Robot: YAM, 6 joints.
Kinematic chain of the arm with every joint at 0, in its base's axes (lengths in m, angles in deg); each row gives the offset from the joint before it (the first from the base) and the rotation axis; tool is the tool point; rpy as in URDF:
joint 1: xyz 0 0 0.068 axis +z
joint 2: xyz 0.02 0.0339 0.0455 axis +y
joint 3: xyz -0.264 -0.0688 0 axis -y
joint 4: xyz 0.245 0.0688 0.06 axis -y
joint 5: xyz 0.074 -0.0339 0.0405 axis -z
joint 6: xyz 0.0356 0 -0.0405 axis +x
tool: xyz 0 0 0 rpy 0 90 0
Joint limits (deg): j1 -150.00..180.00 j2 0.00..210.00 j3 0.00..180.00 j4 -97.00..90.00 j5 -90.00..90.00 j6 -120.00..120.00
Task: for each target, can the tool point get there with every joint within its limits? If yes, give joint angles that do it. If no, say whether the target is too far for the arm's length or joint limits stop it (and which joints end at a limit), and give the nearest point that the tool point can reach.
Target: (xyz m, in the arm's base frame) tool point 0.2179 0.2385 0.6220
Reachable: yes | joints 42.30 107.35 149.00 -10.13 -56.74 -6.92
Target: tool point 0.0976 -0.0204 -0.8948
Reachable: no: too far | nearest point 0.1840 -0.0385 -0.3752 | short by 0.527 m
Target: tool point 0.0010 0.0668 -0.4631
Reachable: no: joint limits stop it (at a limit: joint 2) | nearest point 0.0017 0.1117 -0.3534 | short by 0.119 m
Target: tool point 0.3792 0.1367 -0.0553
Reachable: yes | joints 15.49 154.14 90.35 -37.26 -58.89 1.05
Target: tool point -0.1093 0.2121 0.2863
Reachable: yes | joints 113.27 67.37 55.91 -38.71 -27.90 -99.46
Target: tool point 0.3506 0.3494 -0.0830
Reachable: yes | joints 41.26 176.04 132.73 -52.24 -61.99 -92.87
